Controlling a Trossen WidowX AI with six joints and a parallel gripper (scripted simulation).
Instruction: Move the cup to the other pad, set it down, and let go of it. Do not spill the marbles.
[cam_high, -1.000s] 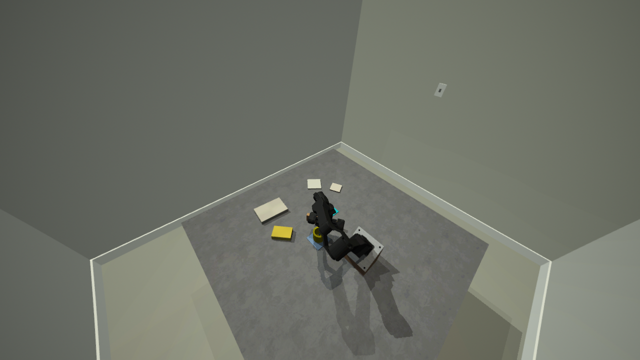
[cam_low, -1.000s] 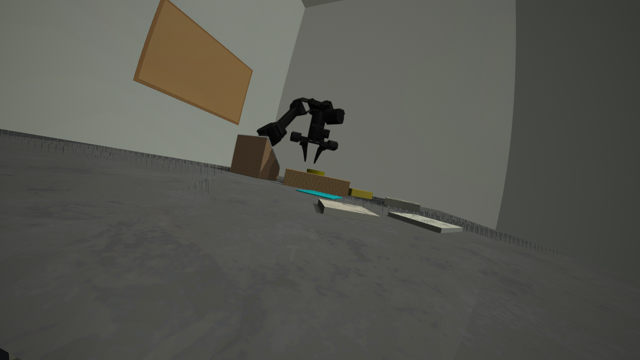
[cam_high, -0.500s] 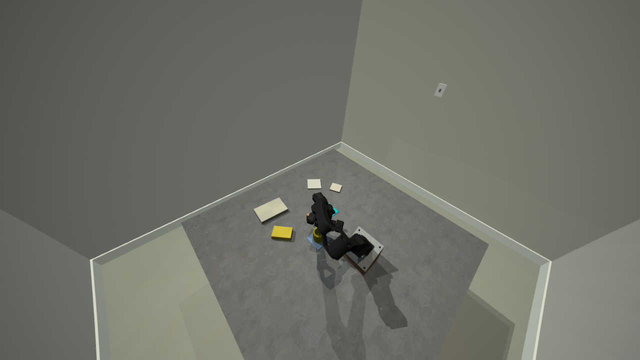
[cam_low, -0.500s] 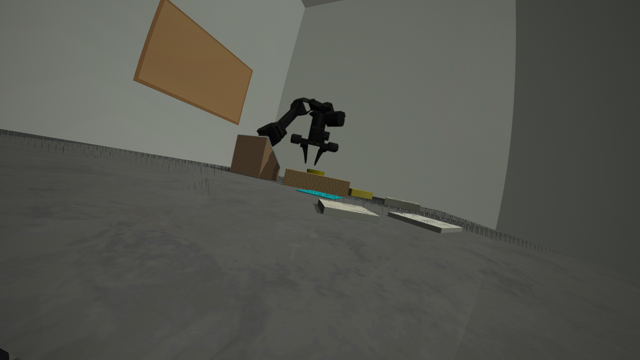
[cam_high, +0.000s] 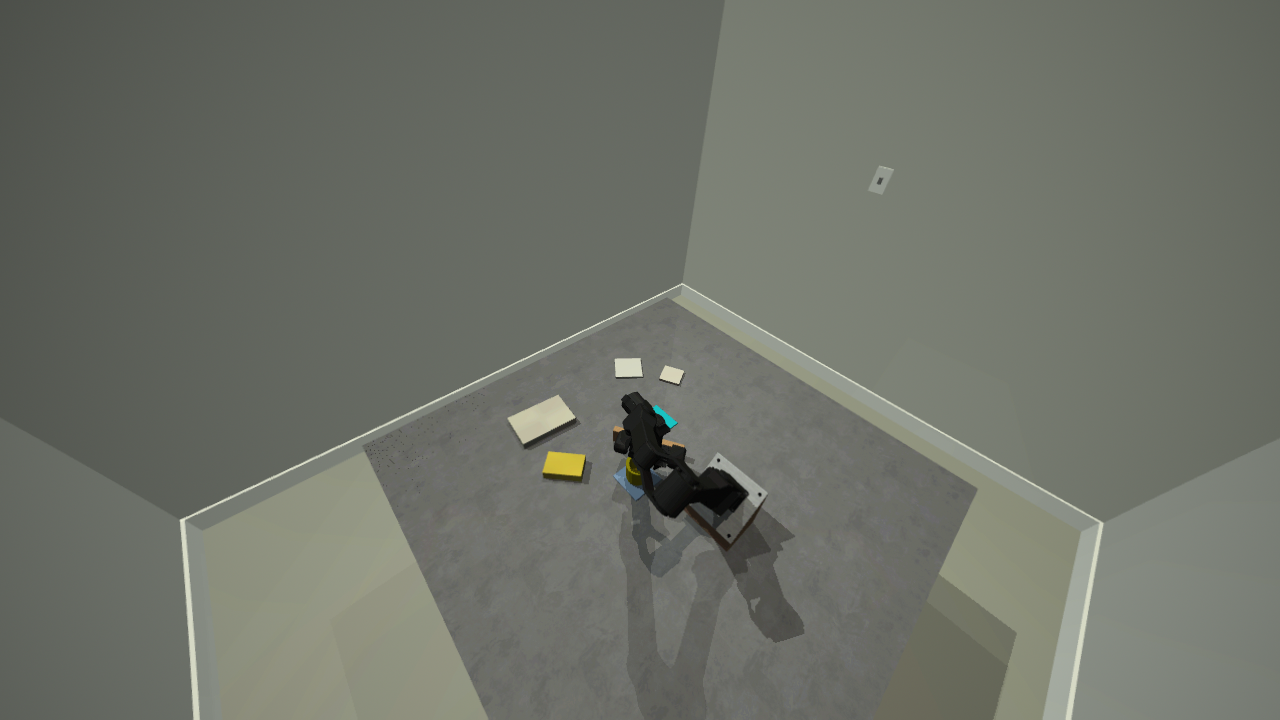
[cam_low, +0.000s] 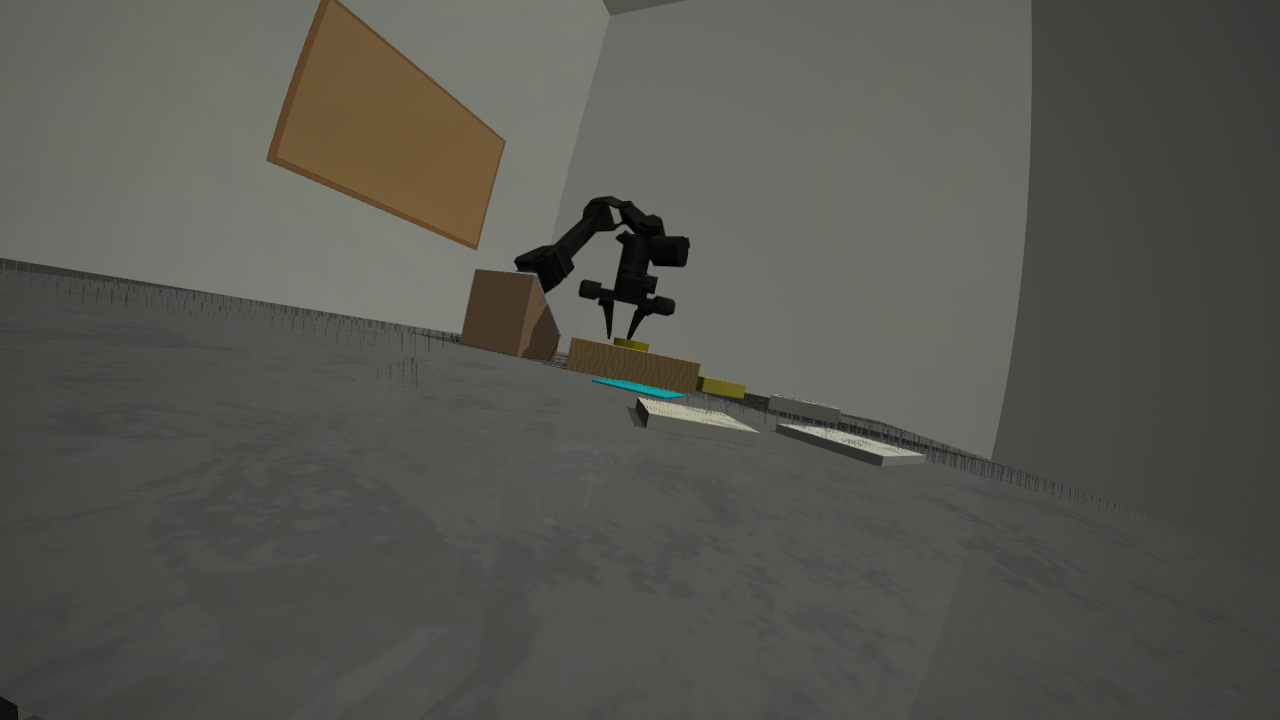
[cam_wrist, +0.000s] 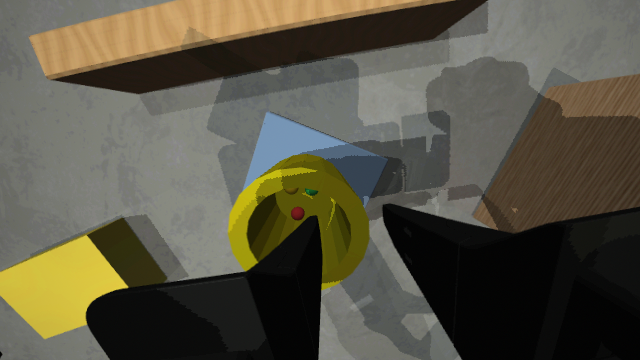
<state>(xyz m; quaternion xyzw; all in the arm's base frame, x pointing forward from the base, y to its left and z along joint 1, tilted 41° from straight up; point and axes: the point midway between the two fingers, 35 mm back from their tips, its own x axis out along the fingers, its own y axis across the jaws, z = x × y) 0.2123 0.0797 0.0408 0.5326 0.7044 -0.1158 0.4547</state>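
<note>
Now: gripper tip 30 mm above the yellow cup, 20 mm to the right of it and 20 mm short of it. The rest, counted from my gripper tip: cyan pad: 170 mm to the right, 130 mm ahead, 70 mm below; then wooden bar: 80 mm ahead, 70 mm to the right, 50 mm below; then light blue pad: 70 mm below, 20 mm to the left, 20 mm ahead.
</note>
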